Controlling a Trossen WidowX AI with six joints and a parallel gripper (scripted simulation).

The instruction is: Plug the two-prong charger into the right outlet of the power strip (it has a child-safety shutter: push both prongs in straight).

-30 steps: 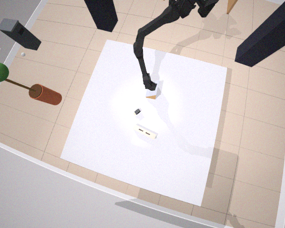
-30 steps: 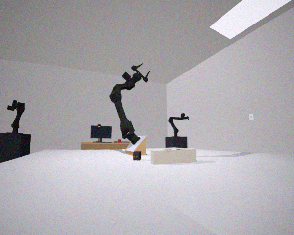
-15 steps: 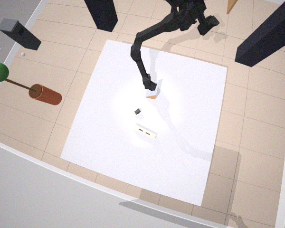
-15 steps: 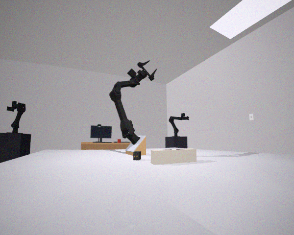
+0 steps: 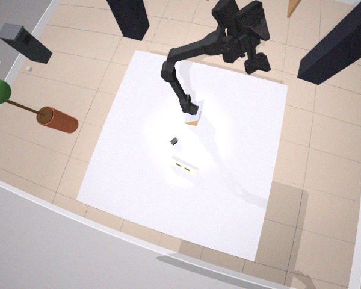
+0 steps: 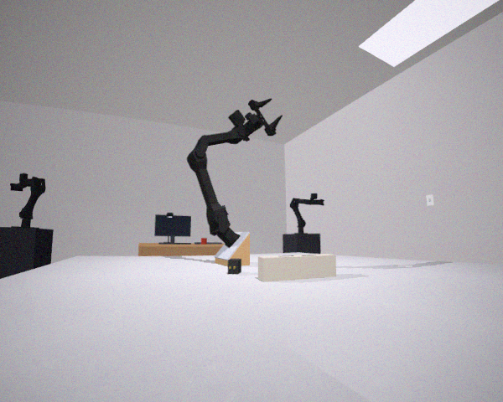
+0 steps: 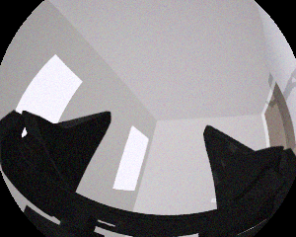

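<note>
Now: gripper tip 200 mm short of the black two-prong charger, 260 mm to the left of it and 660 mm above it.
</note>
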